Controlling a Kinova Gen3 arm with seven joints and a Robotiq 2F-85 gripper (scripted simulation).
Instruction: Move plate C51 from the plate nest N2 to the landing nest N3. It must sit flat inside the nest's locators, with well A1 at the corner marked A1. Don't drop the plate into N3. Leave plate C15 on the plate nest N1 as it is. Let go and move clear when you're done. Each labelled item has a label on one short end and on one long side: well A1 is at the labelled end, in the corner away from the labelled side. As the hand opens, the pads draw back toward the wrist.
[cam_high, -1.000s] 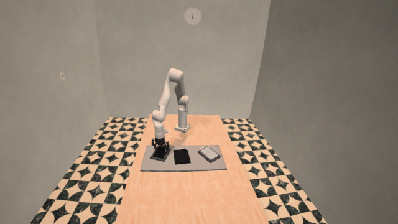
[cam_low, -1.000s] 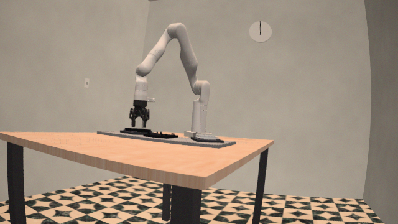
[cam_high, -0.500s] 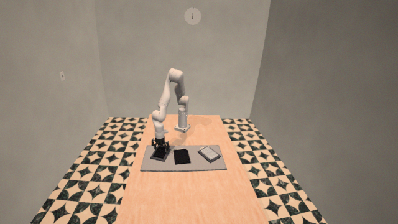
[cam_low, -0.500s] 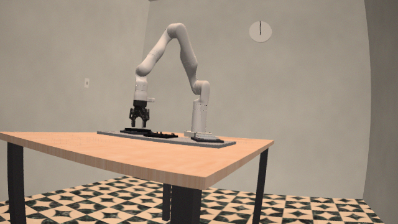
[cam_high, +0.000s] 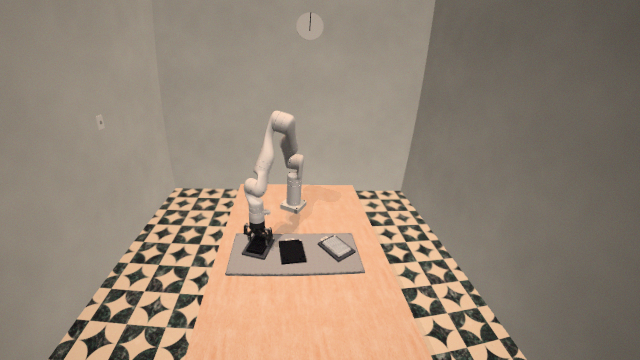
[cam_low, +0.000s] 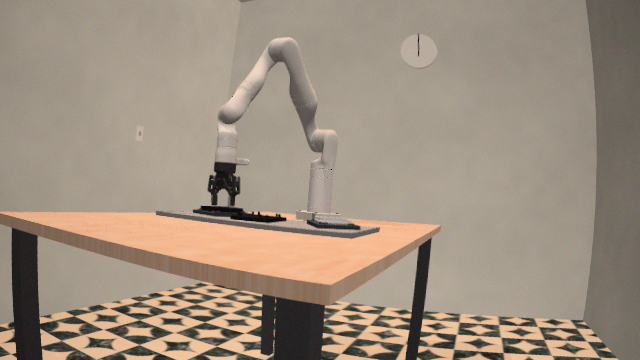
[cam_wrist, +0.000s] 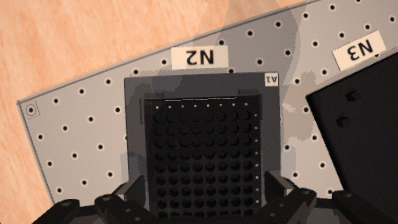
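Now: hand 10 mm above the plate C51. The rest, counted from my hand: plate nest N2: 30 mm below; then A1 mark: 70 mm to the left, 70 mm behind, 20 mm below; then N3 label: 150 mm to the left, 80 mm behind, 30 mm below.
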